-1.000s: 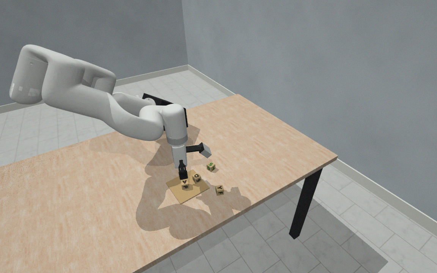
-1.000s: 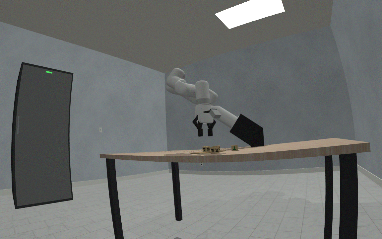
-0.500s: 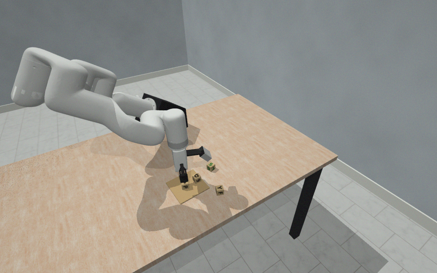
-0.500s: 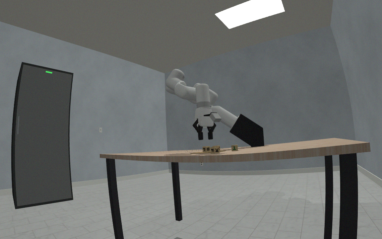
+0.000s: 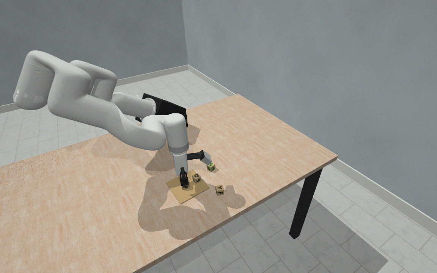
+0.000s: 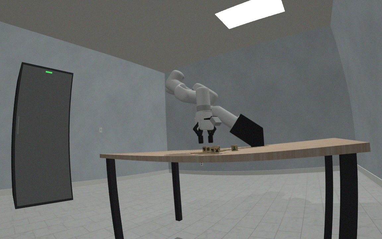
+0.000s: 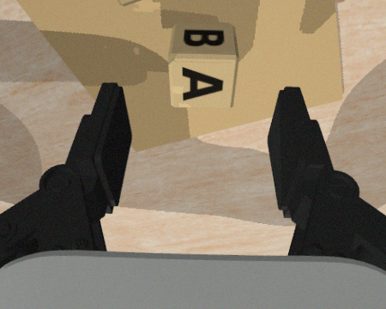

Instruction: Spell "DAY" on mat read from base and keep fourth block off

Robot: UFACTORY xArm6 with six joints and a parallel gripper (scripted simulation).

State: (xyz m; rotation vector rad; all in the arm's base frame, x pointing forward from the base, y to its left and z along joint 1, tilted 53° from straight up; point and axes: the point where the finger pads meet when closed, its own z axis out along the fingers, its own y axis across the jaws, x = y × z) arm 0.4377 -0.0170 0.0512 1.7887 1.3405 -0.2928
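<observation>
Now: hand 70 mm above the mat and 10 mm to the right of it. The rest, counted from my hand: D block: 60 mm to the left, 50 mm below.
</observation>
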